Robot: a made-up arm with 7 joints.
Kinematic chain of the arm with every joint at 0, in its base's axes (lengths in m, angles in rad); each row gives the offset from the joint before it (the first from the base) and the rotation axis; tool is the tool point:
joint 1: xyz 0 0 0.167 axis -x
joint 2: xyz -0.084 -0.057 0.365 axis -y
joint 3: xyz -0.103 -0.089 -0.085 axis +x
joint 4: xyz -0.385 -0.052 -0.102 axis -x
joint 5: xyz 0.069 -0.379 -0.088 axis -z
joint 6: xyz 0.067 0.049 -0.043 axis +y
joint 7: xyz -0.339 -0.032 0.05 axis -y
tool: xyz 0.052 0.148 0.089
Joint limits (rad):
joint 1: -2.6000..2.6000
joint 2: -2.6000..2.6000
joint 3: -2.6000..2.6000
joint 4: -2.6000..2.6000
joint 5: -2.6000..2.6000
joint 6: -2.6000..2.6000
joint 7: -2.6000..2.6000
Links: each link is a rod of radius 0.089 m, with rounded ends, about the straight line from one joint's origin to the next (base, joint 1, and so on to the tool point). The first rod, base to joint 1, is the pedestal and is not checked.
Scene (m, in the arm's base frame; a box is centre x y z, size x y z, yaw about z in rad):
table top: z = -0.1
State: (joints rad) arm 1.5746 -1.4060 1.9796 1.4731 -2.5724 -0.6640 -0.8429
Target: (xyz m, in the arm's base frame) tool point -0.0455 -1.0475 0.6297
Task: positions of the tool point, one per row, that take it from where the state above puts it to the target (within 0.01 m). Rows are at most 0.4 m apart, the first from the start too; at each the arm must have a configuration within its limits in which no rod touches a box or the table.
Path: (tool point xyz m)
1: -0.6536 0.5393 0.8581
2: -0.5744 0.3464 1.0640
3: -0.4824 0.0735 1.1970
4: -0.3801 -0.2475 1.2260
5: -0.2709 -0.5726 1.1353
6: -0.1583 -0.8538 0.9287
7: -0.0455 -1.0475 0.6297

